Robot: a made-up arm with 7 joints. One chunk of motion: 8 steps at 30 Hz.
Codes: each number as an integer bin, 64 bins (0 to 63) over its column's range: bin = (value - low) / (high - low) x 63, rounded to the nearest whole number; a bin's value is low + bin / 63 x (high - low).
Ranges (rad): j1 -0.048..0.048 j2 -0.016..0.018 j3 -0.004..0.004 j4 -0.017..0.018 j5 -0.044..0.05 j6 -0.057..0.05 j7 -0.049..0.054
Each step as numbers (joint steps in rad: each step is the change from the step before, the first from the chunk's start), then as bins.
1 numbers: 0.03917 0.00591 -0.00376 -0.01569 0.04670 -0.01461 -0.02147
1 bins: 57 41 2 2 61 25 17
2 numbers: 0.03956 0.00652 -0.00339 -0.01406 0.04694 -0.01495 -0.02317
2 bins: 57 42 5 5 61 25 16
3 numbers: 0.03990 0.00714 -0.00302 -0.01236 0.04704 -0.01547 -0.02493
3 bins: 58 43 8 8 61 24 15
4 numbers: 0.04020 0.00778 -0.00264 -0.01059 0.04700 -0.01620 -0.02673
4 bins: 58 44 11 12 61 24 14
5 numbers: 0.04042 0.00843 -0.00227 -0.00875 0.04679 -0.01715 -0.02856
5 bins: 58 45 14 15 61 23 13
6 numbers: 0.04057 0.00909 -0.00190 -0.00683 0.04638 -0.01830 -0.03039
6 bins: 58 46 17 18 61 23 11
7 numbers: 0.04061 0.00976 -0.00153 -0.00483 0.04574 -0.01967 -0.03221
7 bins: 58 48 19 22 60 22 10
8 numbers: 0.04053 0.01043 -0.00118 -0.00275 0.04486 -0.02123 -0.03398
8 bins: 58 49 22 26 60 21 9
